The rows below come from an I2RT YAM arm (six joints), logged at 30 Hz.
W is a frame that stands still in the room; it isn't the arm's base.
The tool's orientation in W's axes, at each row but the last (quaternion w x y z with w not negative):
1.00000 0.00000 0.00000 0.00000
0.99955 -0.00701 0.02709 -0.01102
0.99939 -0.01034 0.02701 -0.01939
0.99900 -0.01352 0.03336 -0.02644
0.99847 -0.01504 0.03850 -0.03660
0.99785 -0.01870 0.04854 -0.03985
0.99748 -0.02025 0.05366 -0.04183
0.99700 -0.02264 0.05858 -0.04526
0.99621 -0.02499 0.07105 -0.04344
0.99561 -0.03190 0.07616 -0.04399
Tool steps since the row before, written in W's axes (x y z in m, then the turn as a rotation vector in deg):
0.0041 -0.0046 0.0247 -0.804 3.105 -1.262
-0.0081 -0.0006 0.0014 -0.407 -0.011 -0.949
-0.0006 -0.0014 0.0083 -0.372 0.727 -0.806
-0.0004 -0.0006 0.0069 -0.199 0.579 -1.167
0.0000 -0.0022 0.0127 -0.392 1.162 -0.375
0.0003 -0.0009 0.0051 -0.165 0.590 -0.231
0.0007 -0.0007 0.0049 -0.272 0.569 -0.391
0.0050 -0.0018 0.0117 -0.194 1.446 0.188
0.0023 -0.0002 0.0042 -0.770 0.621 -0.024
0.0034 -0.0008 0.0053 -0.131 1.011 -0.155
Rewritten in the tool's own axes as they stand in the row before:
0.0041 -0.0046 0.0247 -0.804 3.105 -1.262
-0.0081 -0.0008 0.0009 -0.355 -0.006 -0.970
-0.0010 -0.0016 0.0082 -0.357 0.730 -0.811
-0.0008 -0.0008 0.0068 -0.152 0.601 -1.163
-0.0008 -0.0026 0.0126 -0.448 1.142 -0.373
-0.0001 -0.0011 0.0051 -0.190 0.584 -0.226
0.0002 -0.0009 0.0049 -0.277 0.562 -0.398
0.0038 -0.0019 0.0121 -0.348 1.412 0.221
0.0017 -0.0002 0.0045 -0.812 0.555 -0.107
0.0026 -0.0009 0.0057 -0.199 1.005 -0.116

